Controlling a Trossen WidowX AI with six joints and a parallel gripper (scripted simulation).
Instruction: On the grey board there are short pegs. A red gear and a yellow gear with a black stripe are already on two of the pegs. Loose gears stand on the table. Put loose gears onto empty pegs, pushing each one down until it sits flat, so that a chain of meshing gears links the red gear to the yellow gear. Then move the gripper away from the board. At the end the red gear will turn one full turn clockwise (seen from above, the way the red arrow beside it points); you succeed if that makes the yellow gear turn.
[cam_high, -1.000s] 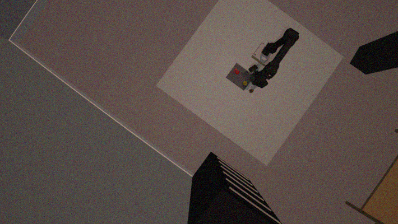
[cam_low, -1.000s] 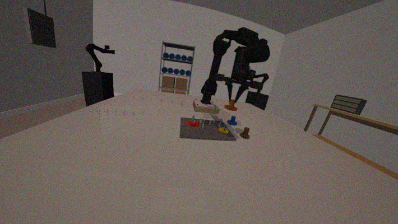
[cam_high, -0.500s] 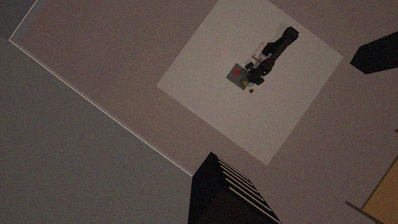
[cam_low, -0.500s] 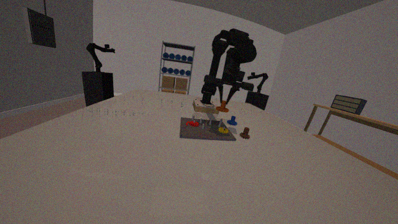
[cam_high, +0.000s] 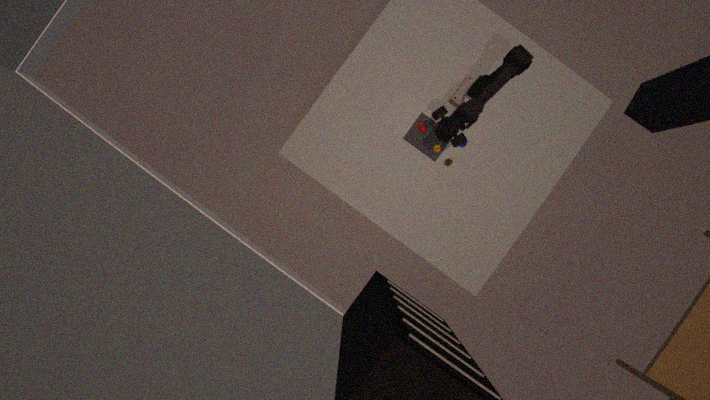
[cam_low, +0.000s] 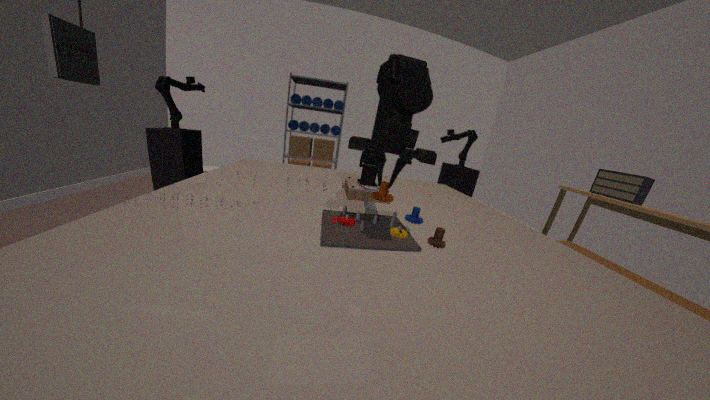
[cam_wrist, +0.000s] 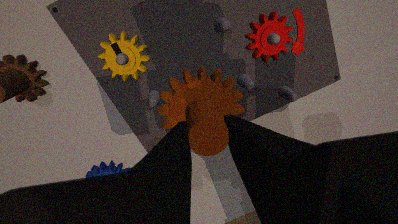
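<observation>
Now: gripper tip 90 mm above the red gear and 80 mm to the left of it. Round my gripper tip: orange gear: 10 mm below; blue gear: 140 mm to the left, 90 mm below, 60 mm behind; yellow gear: 90 mm below, 50 mm ahead, 40 mm to the left.
</observation>
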